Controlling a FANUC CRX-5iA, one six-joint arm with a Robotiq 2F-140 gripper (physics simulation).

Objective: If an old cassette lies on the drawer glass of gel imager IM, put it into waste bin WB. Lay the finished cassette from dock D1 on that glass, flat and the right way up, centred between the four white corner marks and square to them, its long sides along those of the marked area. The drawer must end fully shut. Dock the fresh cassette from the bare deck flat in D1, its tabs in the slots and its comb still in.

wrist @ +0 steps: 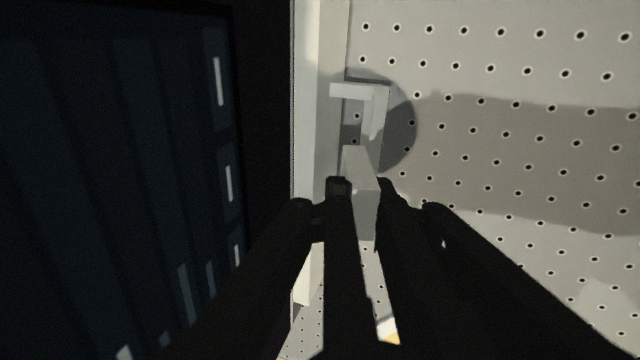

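My gripper (351,165) is shut, its grey finger pads together with nothing between them. The pads are at the near part of a pale bar handle (377,112) on the light front face (331,45) of what looks like gel imager IM's drawer. The handle's far end shows beyond the pads. Its near end is hidden behind the pads and dark fingers, so I cannot tell whether they touch it. The drawer glass, the cassettes, dock D1 and bin WB do not show in the wrist view.
A large dark panel with pale bars, like a screen (125,125), fills the left side, within a black surround (262,75). A perforated light deck (500,65) lies at the right, crossed by shadow. A small white and yellow item (390,336) shows between the fingers at the bottom.
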